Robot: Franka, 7 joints.
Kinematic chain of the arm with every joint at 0, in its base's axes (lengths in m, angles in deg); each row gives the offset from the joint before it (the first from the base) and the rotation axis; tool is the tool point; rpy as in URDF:
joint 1: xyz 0 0 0.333 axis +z
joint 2: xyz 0 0 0 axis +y
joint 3: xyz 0 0 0.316 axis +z
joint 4: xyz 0.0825 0 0 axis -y
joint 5: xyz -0.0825 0 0.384 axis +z
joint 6: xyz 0 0 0 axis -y
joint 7: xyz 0.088 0 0 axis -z
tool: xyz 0 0 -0.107 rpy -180 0 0
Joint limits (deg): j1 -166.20..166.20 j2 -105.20..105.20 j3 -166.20..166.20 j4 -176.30..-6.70 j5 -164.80..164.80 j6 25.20..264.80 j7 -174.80..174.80
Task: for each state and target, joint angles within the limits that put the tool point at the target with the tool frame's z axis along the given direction. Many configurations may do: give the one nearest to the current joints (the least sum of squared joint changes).
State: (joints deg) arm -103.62 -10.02 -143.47 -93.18 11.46 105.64 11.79
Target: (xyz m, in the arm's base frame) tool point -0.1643 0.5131 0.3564 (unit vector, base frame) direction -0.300 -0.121 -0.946
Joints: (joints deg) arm -106.99 -4.91 -146.36 -124.66 19.82 125.26 11.79
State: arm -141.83 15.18 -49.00 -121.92 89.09 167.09 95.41
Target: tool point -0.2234 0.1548 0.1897 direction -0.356 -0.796 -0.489
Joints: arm -164.33 -8.96 -64.50 -166.21 53.79 117.26 95.41
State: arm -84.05 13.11 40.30 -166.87 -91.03 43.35 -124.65
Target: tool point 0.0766 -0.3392 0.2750 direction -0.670 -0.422 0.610
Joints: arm -89.39 11.59 34.70 -157.29 -99.83 46.64 -124.65
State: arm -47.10 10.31 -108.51 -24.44 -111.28 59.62 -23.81
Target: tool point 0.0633 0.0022 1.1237 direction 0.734 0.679 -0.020
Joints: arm -70.31 6.82 -120.09 -6.85 -126.53 82.09 -23.81
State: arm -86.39 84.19 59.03 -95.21 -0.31 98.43 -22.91
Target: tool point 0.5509 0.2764 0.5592 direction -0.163 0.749 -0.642
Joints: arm -47.25 51.17 97.37 -98.49 -9.01 120.39 -22.91
